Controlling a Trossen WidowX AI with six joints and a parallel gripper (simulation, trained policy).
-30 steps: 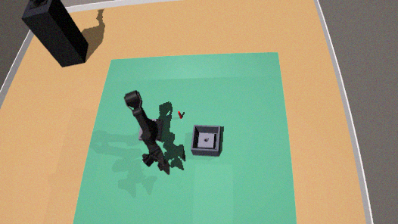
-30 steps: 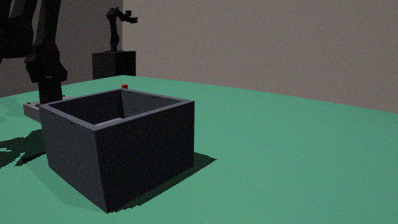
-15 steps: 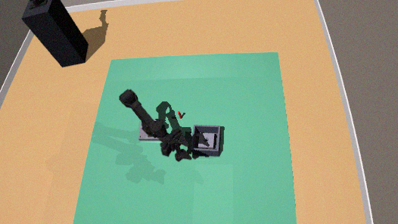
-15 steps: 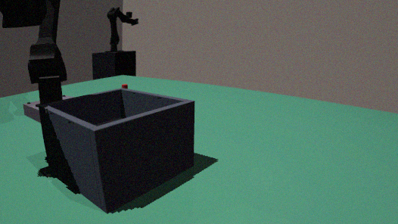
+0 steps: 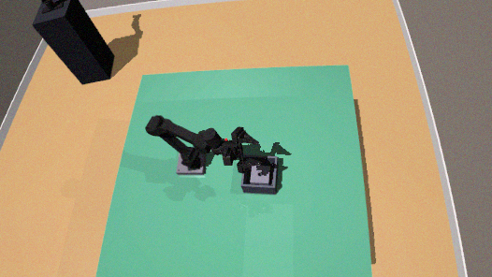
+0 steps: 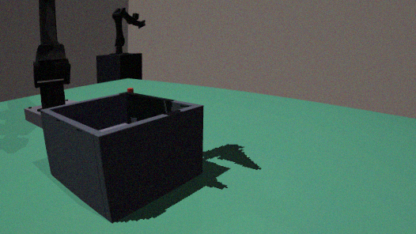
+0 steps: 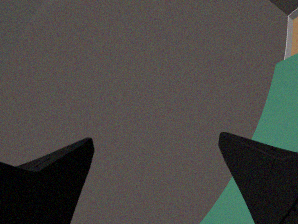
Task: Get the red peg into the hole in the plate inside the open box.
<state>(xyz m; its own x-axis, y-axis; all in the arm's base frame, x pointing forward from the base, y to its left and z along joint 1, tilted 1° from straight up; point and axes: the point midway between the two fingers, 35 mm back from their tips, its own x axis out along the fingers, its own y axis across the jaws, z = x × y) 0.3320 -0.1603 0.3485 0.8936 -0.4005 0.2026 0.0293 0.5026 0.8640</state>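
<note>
My gripper tip is now 35 cm above the red peg, 26 cm to the right of it and 18 cm past it. Round my gripper tip: dark box: 37 cm below, 6 cm to the left, 3 cm behind; grey plate: 35 cm below, 6 cm to the left, 3 cm behind.
</note>
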